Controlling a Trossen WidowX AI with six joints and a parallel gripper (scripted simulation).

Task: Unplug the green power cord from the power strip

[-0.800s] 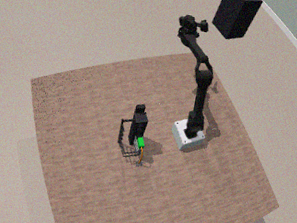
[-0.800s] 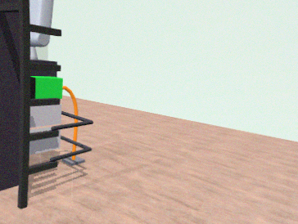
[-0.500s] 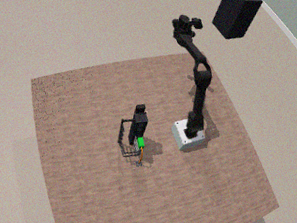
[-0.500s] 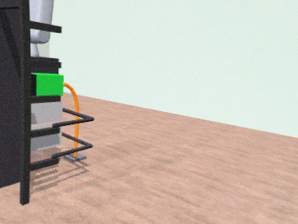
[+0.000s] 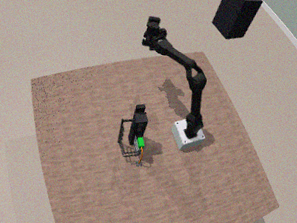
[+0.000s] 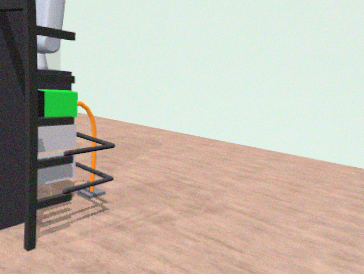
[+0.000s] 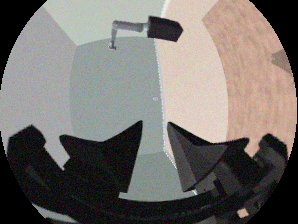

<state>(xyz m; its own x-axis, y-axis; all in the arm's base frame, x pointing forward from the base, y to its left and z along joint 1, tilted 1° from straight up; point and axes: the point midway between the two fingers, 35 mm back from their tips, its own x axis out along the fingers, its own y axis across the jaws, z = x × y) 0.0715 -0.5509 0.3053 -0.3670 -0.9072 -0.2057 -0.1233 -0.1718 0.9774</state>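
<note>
My gripper tip is now 54 cm to the right of the green plug, 25 cm short of it and 24 cm above it.
</note>
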